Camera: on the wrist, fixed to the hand. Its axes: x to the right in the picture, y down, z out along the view.
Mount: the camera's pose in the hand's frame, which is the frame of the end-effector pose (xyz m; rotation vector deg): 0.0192 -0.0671 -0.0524 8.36 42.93 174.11
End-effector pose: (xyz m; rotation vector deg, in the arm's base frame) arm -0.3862 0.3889 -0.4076 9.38 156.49 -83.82
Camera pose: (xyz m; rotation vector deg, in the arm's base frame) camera -0.4119 0.3970 -0.3246 151.36 -10.13 -1.80
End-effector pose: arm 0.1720 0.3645 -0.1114 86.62 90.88 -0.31
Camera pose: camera 0.0914 0.3926 -0.1298 -105.11 78.27 -90.81
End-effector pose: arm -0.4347 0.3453 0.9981 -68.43 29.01 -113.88
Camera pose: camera -0.5125 0.3714 1.0277 49.60 63.96 30.21
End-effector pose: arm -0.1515 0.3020 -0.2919 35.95 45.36 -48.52
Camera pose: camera -0.2180 0.2986 -0.3483 74.97 -16.94 125.40
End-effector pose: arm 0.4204 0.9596 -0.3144 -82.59 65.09 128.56
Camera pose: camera 0.4842 0.9630 -0.3739 -24.10 -66.63 1.89
